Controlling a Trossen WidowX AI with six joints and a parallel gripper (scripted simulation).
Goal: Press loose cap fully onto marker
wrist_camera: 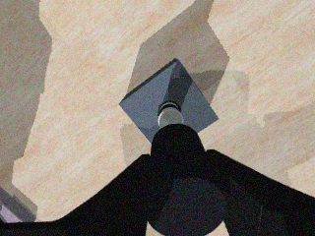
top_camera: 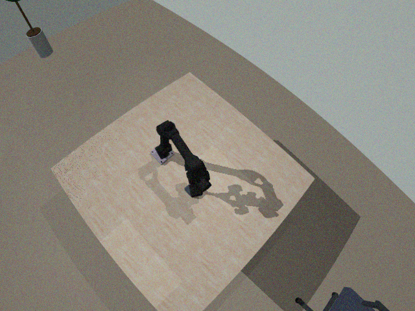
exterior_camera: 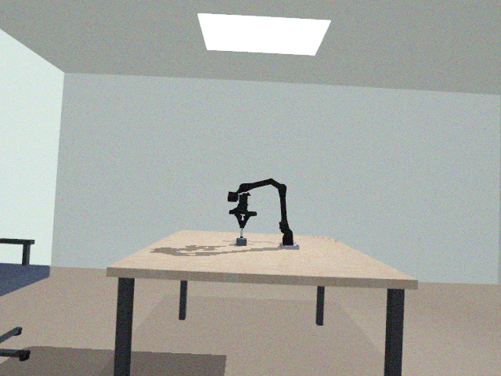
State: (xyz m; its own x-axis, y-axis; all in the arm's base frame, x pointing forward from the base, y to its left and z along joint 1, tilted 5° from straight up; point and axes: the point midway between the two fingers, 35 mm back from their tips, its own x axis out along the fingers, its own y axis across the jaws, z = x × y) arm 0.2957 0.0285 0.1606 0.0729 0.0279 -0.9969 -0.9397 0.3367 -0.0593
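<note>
Now: the marker 40 mm below my gripper tip. Also, from my gripper tip: holder block: 100 mm below; then dark cap: 10 mm above.
</note>
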